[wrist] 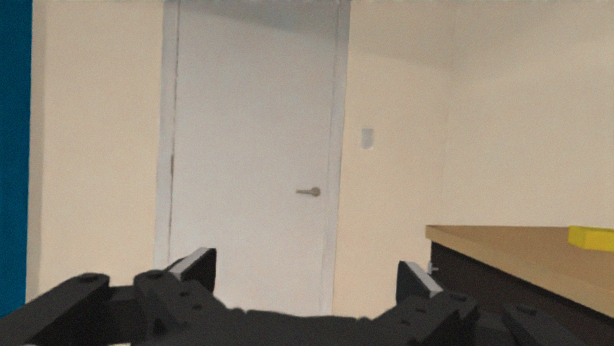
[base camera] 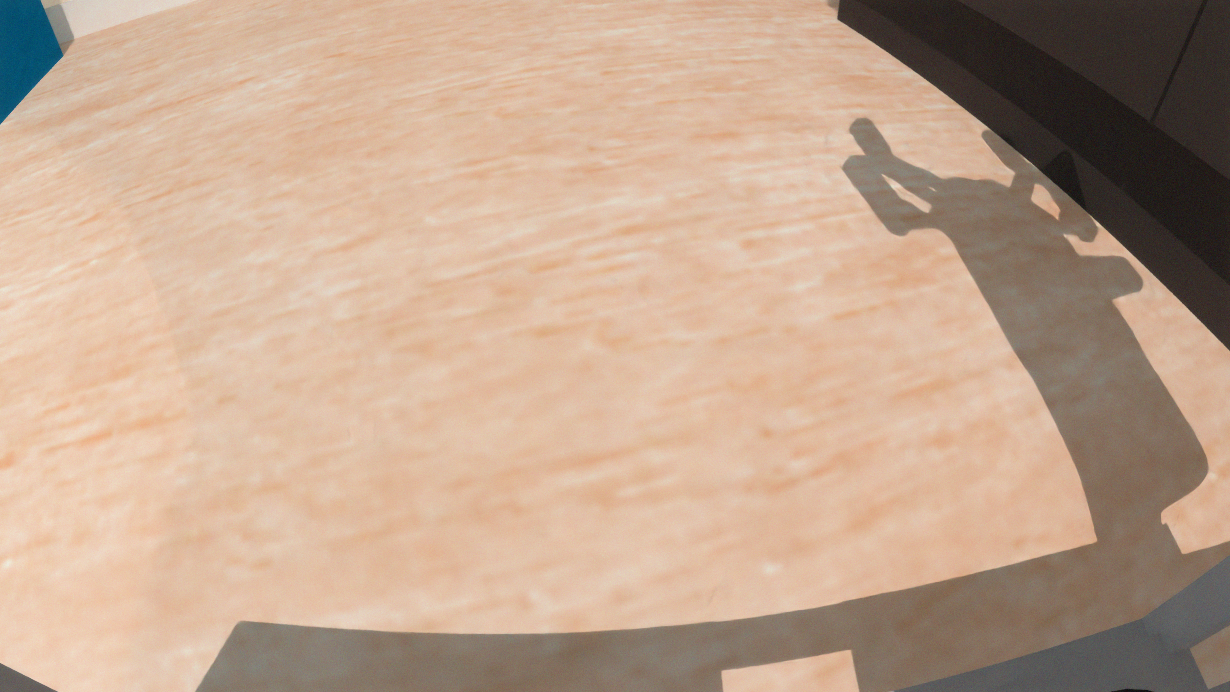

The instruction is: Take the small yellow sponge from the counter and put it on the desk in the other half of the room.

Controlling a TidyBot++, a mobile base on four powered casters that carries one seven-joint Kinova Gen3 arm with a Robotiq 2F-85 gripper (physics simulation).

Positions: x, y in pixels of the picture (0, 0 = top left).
Scene:
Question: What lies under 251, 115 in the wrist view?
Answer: A white door.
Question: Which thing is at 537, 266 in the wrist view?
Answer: A counter.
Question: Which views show my gripper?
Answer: The wrist view only.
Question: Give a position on a counter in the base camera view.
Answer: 1118, 111

